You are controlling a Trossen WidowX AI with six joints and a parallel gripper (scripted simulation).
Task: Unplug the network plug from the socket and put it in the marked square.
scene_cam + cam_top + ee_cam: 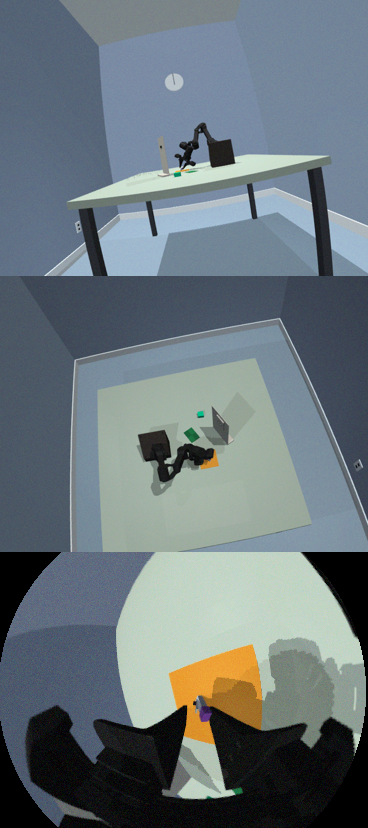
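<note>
Now: the purple network plug right at my gripper tip. From my gripper tip the other things lie so: dark green flat patch: 200 mm to the left, 90 mm behind, 20 mm below; orange marked square: 20 mm below, 10 mm behind; upright grey panel: 160 mm to the left, 120 mm above, 110 mm ahead.
</note>
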